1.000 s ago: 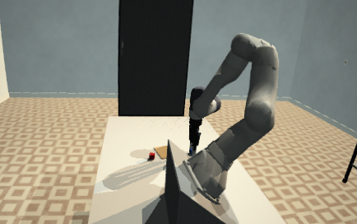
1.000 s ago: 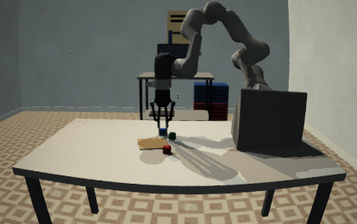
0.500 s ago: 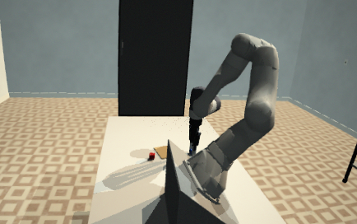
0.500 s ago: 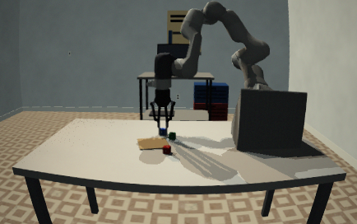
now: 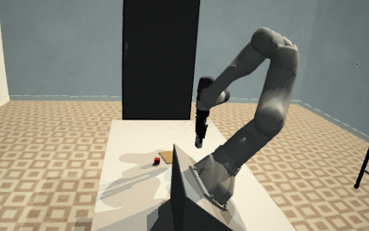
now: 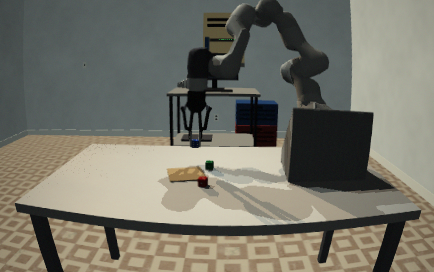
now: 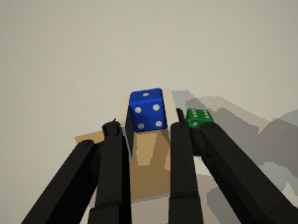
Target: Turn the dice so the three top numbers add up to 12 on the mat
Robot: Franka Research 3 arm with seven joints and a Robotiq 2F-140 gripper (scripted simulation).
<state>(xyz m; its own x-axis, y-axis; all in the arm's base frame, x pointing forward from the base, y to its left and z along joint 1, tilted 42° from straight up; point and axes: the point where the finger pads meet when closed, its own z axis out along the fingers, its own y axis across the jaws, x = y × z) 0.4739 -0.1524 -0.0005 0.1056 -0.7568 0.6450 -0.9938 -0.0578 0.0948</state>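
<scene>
My hand is 3 cm short of the tan mat, 14 cm to the right of it and 11 cm above it. The rest, counted from my hand: blue die: 2 cm below; then red die: 4 cm behind, 24 cm to the left, 9 cm below; then green die: 6 cm behind, 6 cm to the left, 9 cm below.
</scene>
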